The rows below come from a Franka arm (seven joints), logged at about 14 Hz.
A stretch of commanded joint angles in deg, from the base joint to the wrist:
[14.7 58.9 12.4 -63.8 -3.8 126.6 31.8]
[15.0 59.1 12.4 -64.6 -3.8 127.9 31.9]
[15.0 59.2 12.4 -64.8 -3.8 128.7 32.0]
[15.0 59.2 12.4 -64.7 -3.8 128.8 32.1]
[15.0 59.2 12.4 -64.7 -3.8 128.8 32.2]
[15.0 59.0 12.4 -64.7 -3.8 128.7 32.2]
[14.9 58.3 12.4 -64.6 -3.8 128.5 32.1]
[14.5 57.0 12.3 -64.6 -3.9 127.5 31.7]
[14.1 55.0 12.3 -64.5 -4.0 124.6 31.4]
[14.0 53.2 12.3 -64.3 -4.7 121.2 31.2]
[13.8 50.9 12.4 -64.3 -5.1 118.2 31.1]
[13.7 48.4 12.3 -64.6 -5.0 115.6 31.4]
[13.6 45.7 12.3 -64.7 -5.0 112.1 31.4]
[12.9 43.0 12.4 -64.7 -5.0 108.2 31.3]
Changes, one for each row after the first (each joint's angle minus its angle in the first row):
[0.3 0.2 0.0 -0.8 0.0 1.3 0.1]
[0.3 0.3 0.0 -1.0 0.0 2.1 0.2]
[0.3 0.3 0.0 -0.9 0.0 2.2 0.3]
[0.3 0.3 0.0 -0.9 0.0 2.2 0.4]
[0.3 0.1 0.0 -0.9 0.0 2.1 0.4]
[0.2 -0.6 0.0 -0.8 0.0 1.9 0.3]
[-0.2 -1.9 -0.1 -0.8 -0.1 0.9 -0.1]
[-0.6 -3.9 -0.1 -0.7 -0.2 -2.0 -0.4]
[-0.7 -5.7 -0.1 -0.5 -0.9 -5.4 -0.6]
[-0.9 -8.0 0.0 -0.5 -1.3 -8.4 -0.7]
[-1.0 -10.5 -0.1 -0.8 -1.2 -11.0 -0.4]
[-1.1 -13.2 -0.1 -0.9 -1.2 -14.5 -0.4]
[-1.8 -15.9 0.0 -0.9 -1.2 -18.4 -0.5]

